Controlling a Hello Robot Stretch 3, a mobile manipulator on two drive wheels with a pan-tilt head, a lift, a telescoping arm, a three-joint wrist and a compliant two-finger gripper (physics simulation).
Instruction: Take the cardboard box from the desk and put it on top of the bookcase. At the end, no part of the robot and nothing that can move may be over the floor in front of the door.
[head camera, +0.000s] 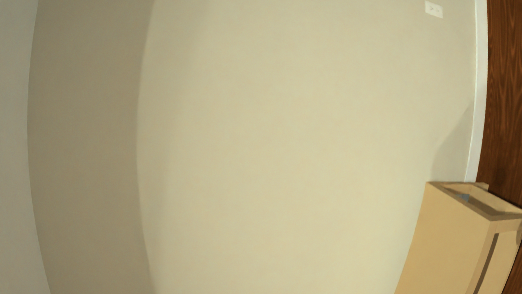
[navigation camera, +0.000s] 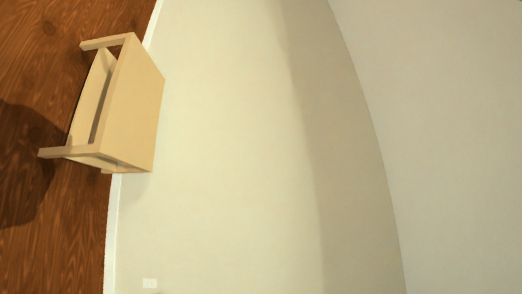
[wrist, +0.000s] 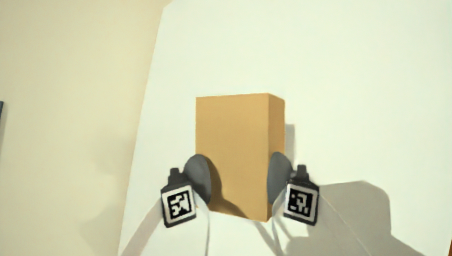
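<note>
The cardboard box, a plain tan block, shows upright in the middle of the wrist view. My gripper is shut on it, with one grey fingertip pad against each side of its lower half. The box is over a broad white surface, which looks like the desk top. Shadows of the box and gripper fall on this surface, to the right and below. The gap between the box and the surface cannot be read exactly. The far side of the box is hidden. I cannot identify the bookcase or the door in these views.
A light wooden piece of furniture with an open side stands by the wall on the brown wood floor. In the wrist view, a beige wall lies left of the white surface.
</note>
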